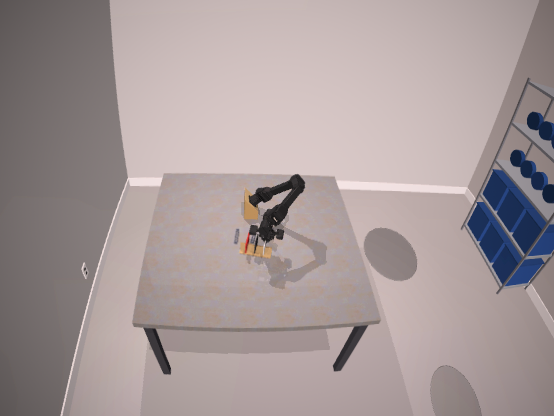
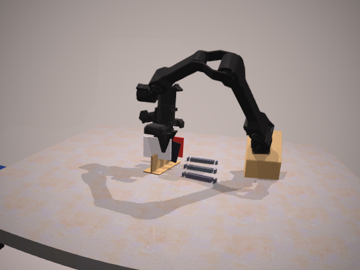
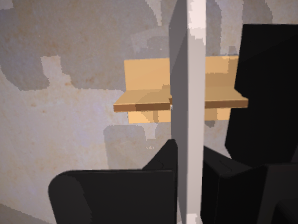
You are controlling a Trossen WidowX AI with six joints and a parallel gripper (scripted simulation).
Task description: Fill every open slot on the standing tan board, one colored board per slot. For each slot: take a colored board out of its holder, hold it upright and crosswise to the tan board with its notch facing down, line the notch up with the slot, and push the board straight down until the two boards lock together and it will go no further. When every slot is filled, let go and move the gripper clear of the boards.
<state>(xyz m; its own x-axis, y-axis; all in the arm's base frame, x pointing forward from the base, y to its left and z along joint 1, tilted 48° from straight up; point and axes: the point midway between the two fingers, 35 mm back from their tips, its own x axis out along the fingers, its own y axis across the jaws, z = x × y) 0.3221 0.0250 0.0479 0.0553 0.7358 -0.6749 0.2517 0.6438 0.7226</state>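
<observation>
The dark navy board is 1 cm ahead of my gripper tip, 5 cm to the right of it and 1 cm below it. Also, from my gripper tip: red board (10 cm to the right, 1 cm below); then white board (2 cm ahead, 1 cm to the right); then tan board (1 cm ahead, 5 cm to the right, 4 cm below).
</observation>
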